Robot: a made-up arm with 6 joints. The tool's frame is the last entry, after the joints. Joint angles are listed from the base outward. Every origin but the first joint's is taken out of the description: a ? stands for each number. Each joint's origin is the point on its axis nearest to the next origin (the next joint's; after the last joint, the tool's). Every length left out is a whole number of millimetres.
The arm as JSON. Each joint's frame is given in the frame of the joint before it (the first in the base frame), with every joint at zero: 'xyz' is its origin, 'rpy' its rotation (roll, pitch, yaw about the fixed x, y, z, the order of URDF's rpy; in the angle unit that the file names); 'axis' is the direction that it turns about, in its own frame. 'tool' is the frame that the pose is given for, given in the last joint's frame.
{
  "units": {
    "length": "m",
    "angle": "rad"
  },
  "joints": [
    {
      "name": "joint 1",
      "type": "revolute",
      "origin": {
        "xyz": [
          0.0,
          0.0,
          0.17
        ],
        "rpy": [
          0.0,
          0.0,
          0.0
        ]
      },
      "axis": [
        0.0,
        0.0,
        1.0
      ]
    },
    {
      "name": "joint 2",
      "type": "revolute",
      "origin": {
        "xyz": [
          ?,
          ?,
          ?
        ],
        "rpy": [
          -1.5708,
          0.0,
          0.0
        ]
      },
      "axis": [
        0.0,
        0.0,
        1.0
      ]
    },
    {
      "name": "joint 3",
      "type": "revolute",
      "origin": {
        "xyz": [
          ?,
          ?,
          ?
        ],
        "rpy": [
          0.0,
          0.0,
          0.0
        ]
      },
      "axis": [
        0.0,
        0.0,
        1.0
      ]
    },
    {
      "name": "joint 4",
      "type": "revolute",
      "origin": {
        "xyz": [
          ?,
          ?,
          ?
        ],
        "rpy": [
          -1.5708,
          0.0,
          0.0
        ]
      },
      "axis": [
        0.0,
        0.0,
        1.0
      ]
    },
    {
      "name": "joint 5",
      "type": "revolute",
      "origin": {
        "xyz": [
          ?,
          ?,
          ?
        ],
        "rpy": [
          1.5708,
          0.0,
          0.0
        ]
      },
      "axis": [
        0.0,
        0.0,
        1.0
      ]
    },
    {
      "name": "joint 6",
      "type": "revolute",
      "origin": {
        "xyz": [
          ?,
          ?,
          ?
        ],
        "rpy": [
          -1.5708,
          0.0,
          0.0
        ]
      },
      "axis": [
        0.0,
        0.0,
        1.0
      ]
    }
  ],
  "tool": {
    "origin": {
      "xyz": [
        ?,
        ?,
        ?
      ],
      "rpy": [
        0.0,
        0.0,
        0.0
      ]
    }
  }
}
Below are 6 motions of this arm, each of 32 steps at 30 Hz.
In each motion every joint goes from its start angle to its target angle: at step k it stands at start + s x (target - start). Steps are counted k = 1, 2, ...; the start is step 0. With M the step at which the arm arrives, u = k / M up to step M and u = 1 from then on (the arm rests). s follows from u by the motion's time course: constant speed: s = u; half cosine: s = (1 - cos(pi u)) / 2; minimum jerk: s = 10 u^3 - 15 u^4 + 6 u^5.
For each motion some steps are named. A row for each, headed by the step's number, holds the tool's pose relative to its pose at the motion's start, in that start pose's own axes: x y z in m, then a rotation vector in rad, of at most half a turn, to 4 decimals.
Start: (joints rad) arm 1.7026 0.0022 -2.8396 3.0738 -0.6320 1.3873
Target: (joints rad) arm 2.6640 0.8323 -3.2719 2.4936 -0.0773 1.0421
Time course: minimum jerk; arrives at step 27
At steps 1, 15, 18, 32:
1: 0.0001 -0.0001 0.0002 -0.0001 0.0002 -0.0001
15: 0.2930 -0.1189 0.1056 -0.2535 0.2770 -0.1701
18: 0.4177 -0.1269 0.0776 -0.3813 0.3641 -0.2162
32: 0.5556 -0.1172 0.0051 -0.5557 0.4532 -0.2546

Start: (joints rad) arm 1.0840 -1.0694 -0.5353 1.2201 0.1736 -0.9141
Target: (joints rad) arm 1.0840 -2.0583 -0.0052 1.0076 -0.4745 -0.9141
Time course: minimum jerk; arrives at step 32
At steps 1, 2, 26, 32:
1: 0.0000 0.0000 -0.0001 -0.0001 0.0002 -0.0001
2: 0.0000 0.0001 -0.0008 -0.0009 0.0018 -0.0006
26: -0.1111 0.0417 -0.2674 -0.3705 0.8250 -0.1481
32: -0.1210 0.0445 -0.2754 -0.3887 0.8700 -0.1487

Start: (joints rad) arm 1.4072 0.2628 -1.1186 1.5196 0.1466 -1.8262
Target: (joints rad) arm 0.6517 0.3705 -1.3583 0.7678 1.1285 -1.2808
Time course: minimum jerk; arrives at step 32
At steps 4, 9, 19, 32:
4: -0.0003 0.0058 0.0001 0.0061 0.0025 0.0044
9: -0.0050 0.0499 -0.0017 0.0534 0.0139 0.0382
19: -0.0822 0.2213 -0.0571 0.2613 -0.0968 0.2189
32: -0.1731 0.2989 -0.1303 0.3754 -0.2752 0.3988

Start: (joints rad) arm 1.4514 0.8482 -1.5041 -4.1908 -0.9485 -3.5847
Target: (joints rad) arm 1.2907 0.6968 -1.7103 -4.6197 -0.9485 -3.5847
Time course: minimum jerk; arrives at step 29
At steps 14, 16, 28, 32:
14: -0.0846 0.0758 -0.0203 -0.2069 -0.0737 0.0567
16: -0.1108 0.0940 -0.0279 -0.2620 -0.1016 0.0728
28: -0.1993 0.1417 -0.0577 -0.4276 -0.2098 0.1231
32: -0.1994 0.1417 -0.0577 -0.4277 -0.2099 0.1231

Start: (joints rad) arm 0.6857 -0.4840 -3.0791 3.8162 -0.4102 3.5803
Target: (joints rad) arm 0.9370 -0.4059 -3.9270 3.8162 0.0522 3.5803
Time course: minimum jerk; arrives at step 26
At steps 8, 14, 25, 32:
8: 0.0459 -0.0516 -0.0182 0.1533 0.1458 0.0115
14: 0.1529 -0.1531 -0.1070 0.4918 0.4988 0.0555
25: 0.2496 -0.2185 -0.2670 0.8345 0.9009 0.1204
32: 0.2496 -0.2185 -0.2672 0.8349 0.9014 0.1205

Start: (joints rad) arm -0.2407 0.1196 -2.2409 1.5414 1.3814 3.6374
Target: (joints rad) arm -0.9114 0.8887 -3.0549 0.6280 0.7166 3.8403
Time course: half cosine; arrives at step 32
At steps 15, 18, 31, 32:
15: -0.1702 -0.0522 -0.2213 0.1945 -0.7566 -0.0662
18: -0.1942 -0.0688 -0.3109 0.2503 -0.9978 -0.1075
31: -0.1727 -0.1147 -0.5532 0.4118 -1.6219 -0.2825
32: -0.1722 -0.1150 -0.5545 0.4129 -1.6255 -0.2838

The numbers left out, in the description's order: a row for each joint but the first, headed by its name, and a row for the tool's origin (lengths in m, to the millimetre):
joint 2: 0.0 0.0 0.0
joint 3: 0.071 -0.376 0.0
joint 4: 0.092 0.404 0.0
joint 5: 0.0 0.0 0.0
joint 6: 0.097 0.124 0.0
tool: 0.0 0.0 0.0

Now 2 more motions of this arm.
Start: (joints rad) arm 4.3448 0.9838 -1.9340 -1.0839 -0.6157 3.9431
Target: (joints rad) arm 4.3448 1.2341 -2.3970 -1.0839 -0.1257 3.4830
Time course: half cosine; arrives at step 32
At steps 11, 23, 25, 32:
11: 0.0054 -0.0210 0.0241 0.1010 0.0476 -0.1475
23: 0.0167 -0.0650 0.0616 0.3010 0.1804 -0.4344
25: 0.0181 -0.0704 0.0650 0.3247 0.2003 -0.4679
32: 0.0204 -0.0792 0.0700 0.3628 0.2345 -0.5215

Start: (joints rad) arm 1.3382 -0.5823 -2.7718 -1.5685 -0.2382 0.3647
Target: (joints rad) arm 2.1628 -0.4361 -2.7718 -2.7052 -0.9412 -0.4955
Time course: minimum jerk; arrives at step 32
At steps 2, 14, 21, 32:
2: -0.0005 -0.0002 -0.0002 0.0009 0.0009 -0.0025
14: -0.0866 -0.0522 -0.0418 0.1513 0.2005 -0.4209
21: -0.1521 -0.1302 -0.0963 0.2675 0.5031 -0.7982
32: -0.1779 -0.1783 -0.1309 0.2940 0.7227 -0.9878

